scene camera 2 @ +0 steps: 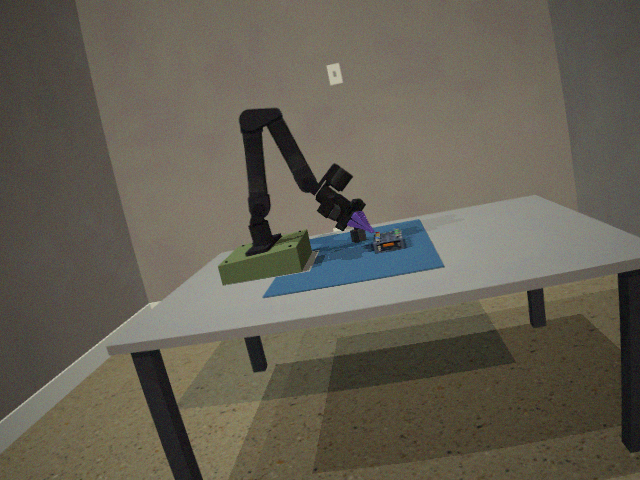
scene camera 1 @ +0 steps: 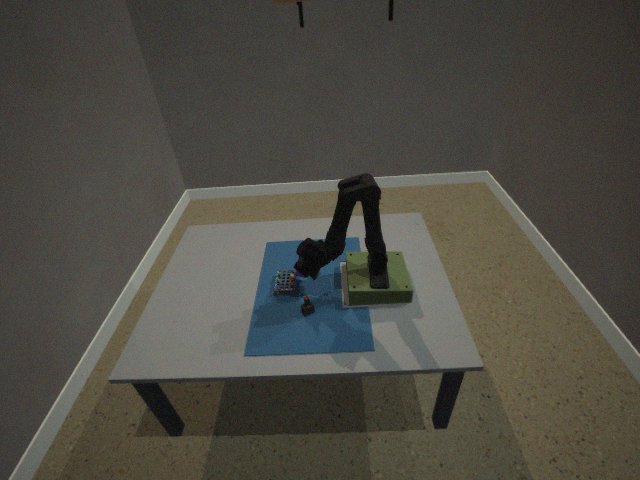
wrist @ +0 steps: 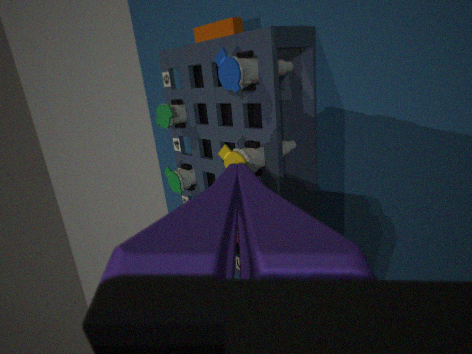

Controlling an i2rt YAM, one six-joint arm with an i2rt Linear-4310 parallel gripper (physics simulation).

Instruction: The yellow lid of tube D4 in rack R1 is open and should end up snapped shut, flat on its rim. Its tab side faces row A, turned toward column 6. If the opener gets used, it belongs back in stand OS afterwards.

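Frame: origin at the arm's base, x ahead, y left, z up, level; metres.
Where they show: gripper, between the fingertips: (scene camera 2: 373,232) (scene camera 1: 294,274) (wrist: 237,176); arm's base, origin of its link: (scene camera 2: 264,245) (scene camera 1: 377,271).
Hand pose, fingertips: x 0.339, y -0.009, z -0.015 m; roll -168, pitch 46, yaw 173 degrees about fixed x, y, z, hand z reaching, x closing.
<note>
Things, the pixels of their top centre, and the offset from my fingertips. "spot": a spot on its surface instead. Level surfaces: height alone.
- yellow lid, centre of its top: (wrist: 233,166) dx +0.010, dy -0.001, dz -0.007 m
- opener, centre of its top: (scene camera 1: 306,296) dx -0.064, dy +0.160, dz +0.033 m
- blue lid, centre of its top: (wrist: 228,73) dx +0.011, dy -0.040, dz -0.010 m
- orange block, a spot on its surface: (wrist: 217,31) spot: dx +0.037, dy -0.058, dz -0.028 m
- blue mat, height of its surface: dz -0.052 m
The yellow lid (wrist: 233,158) lies over the mouth of tube D4 (wrist: 254,157) in the grey rack R1 (scene camera 1: 285,293) (scene camera 2: 382,241) (wrist: 212,96). Its tab points up and left in the wrist view. The fingertips hide its lower part, and I cannot tell whether it is snapped flat. My gripper (scene camera 1: 296,273) (scene camera 2: 373,231) (wrist: 237,176) is shut and empty, its purple tips at the lid's lower edge; whether they touch is unclear. The opener (scene camera 1: 306,298), with an orange top, stands in the dark stand OS (scene camera 1: 307,310) (scene camera 2: 357,235).
A blue lid (wrist: 230,73) and green lids (wrist: 164,115) (wrist: 174,180) are on neighbouring tubes. An orange block (wrist: 217,31) is at the rack's end. The rack and stand are on a blue mat (scene camera 1: 310,341) (scene camera 2: 356,276). The arm's green base (scene camera 1: 379,296) (scene camera 2: 268,271) stands beside the mat.
</note>
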